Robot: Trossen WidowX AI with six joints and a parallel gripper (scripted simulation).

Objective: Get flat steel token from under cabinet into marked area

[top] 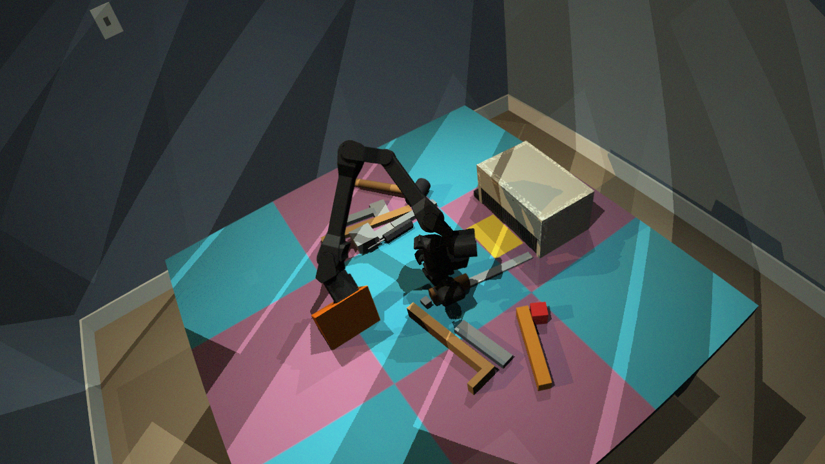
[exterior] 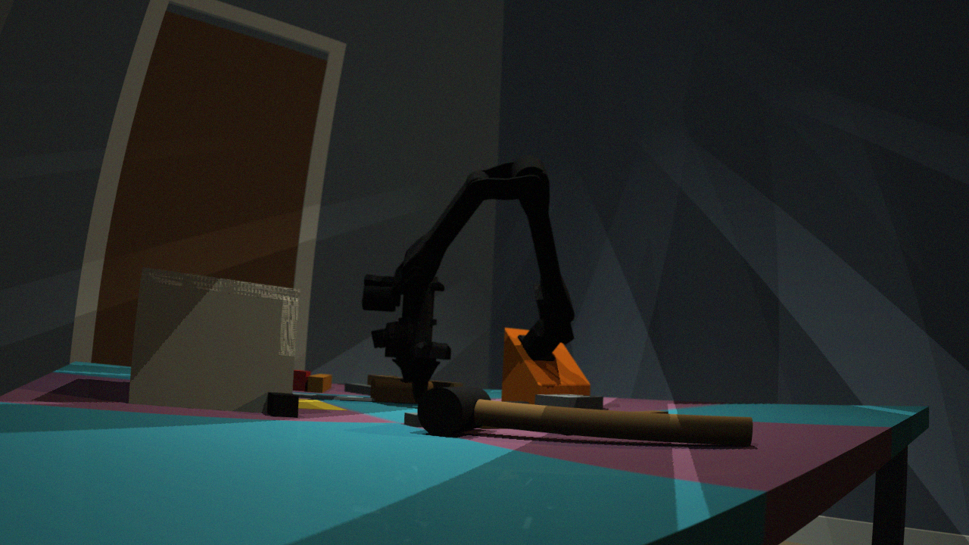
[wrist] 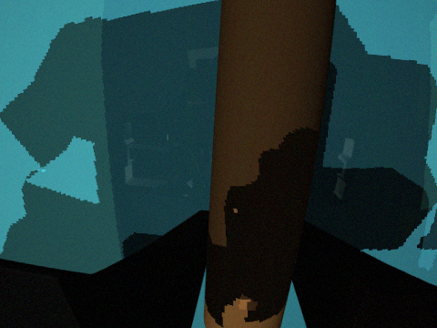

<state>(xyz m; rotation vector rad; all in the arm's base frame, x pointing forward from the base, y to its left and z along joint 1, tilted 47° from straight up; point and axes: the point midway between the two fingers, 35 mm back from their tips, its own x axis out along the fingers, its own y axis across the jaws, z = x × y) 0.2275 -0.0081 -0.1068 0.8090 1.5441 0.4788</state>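
My gripper tip is now 5 cm past the small grey cube and 1 cm to the right of it. Also, from my gripper tip: grey bar: 2 cm behind, 19 cm to the right; then screwdriver: 28 cm to the left; then red cube: 14 cm ahead, 22 cm to the right, 1 cm above.
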